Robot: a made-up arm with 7 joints. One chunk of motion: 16 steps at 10 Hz.
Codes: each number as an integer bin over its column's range. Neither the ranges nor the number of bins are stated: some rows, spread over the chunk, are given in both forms.
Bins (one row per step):
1: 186 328 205 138 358 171 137
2: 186 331 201 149 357 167 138
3: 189 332 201 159 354 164 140
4: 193 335 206 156 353 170 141
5: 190 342 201 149 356 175 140
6: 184 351 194 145 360 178 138
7: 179 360 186 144 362 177 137
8: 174 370 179 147 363 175 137
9: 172 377 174 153 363 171 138
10: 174 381 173 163 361 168 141
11: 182 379 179 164 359 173 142
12: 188 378 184 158 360 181 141
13: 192 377 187 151 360 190 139
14: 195 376 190 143 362 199 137
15: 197 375 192 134 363 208 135
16: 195 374 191 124 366 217 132
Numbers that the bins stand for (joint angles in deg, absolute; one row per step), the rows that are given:
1: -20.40 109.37 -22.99 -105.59 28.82 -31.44 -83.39
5: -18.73 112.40 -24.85 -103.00 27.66 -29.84 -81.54
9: -26.23 119.97 -37.45 -102.06 31.74 -31.44 -82.77
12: -19.56 120.19 -32.78 -100.88 29.99 -27.45 -80.92
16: -16.64 119.32 -29.52 -108.89 33.49 -13.08 -86.47
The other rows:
2: -20.40 110.01 -24.85 -103.00 28.24 -33.04 -82.77
3: -19.14 110.23 -24.85 -100.65 26.49 -34.23 -81.54
4: -17.48 110.88 -22.52 -101.36 25.91 -31.84 -80.92
6: -21.23 114.34 -28.12 -103.95 29.99 -28.65 -82.77
7: -23.31 116.29 -31.85 -104.18 31.16 -29.05 -83.39
8: -25.40 118.45 -35.11 -103.47 31.74 -29.84 -83.39
10: -25.40 120.84 -37.91 -99.71 30.57 -32.64 -80.92
11: -22.06 120.40 -35.11 -99.47 29.41 -30.64 -80.31
13: -17.89 119.97 -31.38 -102.53 29.99 -23.86 -82.16
14: -16.64 119.75 -29.98 -104.42 31.16 -20.26 -83.39
15: -15.81 119.54 -29.05 -106.54 31.74 -16.67 -84.62

